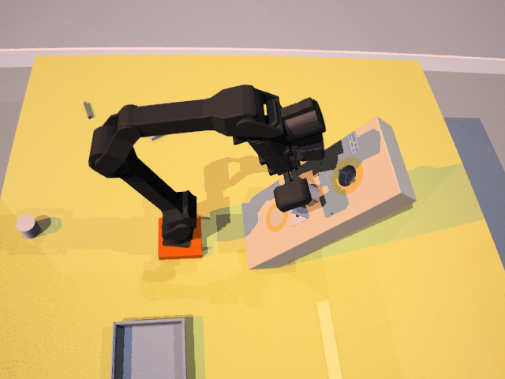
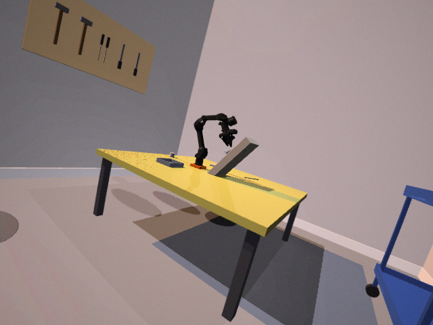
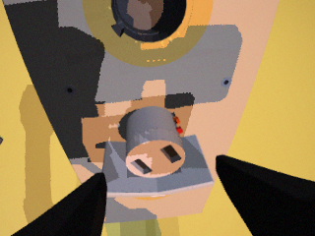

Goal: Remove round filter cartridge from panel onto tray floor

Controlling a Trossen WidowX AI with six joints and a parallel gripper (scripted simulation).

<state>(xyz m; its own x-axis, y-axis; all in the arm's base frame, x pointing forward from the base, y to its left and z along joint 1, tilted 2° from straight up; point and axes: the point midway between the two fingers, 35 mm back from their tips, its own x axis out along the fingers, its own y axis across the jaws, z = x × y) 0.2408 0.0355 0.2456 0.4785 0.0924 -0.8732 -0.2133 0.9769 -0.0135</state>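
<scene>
My gripper tip is now 4 cm above the round filter cartridge and 2 cm short of it. From my gripper tip the other things lie so: grey flap (8 cm below, 1 cm ahead); then service panel (6 cm below, 6 cm ahead, 1 cm to the left); then grey tray (33 cm to the right, 27 cm behind, 24 cm below).
</scene>
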